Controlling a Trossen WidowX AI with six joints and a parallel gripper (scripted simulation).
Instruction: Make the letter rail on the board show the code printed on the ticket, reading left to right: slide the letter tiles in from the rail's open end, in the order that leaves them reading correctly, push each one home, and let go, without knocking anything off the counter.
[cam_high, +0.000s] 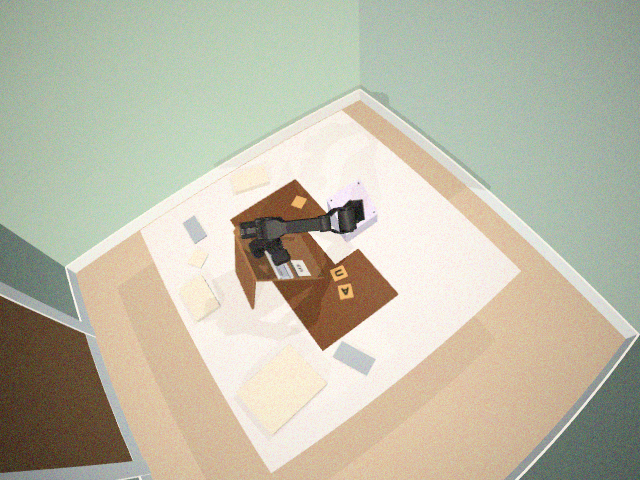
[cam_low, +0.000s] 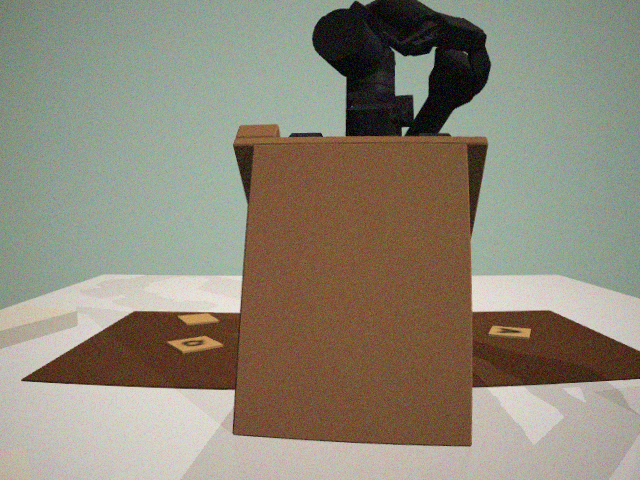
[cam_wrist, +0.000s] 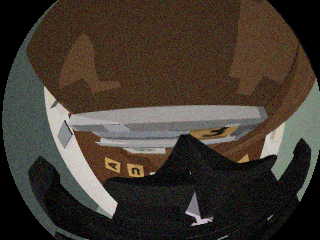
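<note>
The white ticket lies 40 mm behind my gripper tip, 80 mm to the left of it and 90 mm below it. Round my gripper tip: brown mat (160 mm behind, 20 mm to the left, 170 mm below).
</note>
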